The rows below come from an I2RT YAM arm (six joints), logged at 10 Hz.
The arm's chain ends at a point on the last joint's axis. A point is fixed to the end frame.
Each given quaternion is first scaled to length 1.
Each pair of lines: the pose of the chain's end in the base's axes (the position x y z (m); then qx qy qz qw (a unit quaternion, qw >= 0)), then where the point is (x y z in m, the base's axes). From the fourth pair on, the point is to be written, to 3 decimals.
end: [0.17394 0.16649 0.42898 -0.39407 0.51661 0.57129 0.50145]
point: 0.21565 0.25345 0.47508
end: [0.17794 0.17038 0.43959 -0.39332 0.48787 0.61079 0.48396]
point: 0.21357 0.25756 0.49015
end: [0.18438 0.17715 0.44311 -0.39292 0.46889 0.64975 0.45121]
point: 0.21421 0.26551 0.49535
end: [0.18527 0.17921 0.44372 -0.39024 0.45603 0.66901 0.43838]
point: 0.212 0.267 0.498
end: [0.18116 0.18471 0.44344 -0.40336 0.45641 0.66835 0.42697]
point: 0.206 0.275 0.496
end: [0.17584 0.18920 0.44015 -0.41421 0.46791 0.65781 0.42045]
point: 0.200 0.281 0.489
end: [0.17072 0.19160 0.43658 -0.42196 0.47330 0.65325 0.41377]
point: 0.194 0.285 0.483
